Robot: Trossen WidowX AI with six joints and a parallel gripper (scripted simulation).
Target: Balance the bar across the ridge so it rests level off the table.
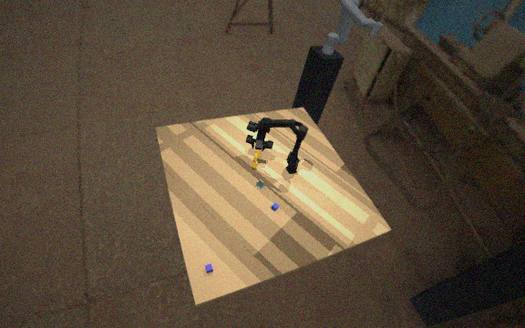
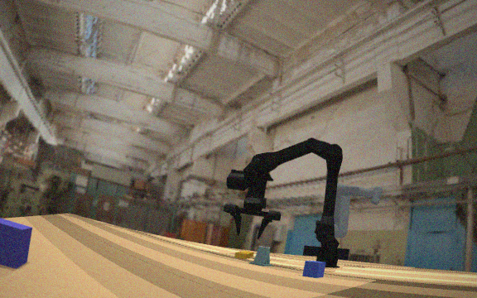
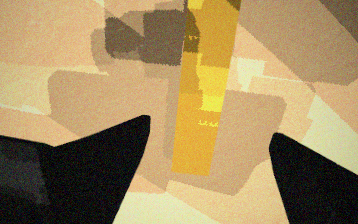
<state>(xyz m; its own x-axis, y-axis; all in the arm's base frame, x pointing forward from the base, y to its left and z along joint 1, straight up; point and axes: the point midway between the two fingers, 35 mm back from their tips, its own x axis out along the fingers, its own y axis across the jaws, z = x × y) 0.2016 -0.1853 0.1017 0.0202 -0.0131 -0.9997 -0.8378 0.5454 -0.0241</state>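
Right now my gripper tip is 1 cm short of the yellow bar, 3 cm to the right of it and 6 cm above it. Also, from my gripper tip: blue cube (54 cm ahead, 69 cm to the left, 5 cm below).
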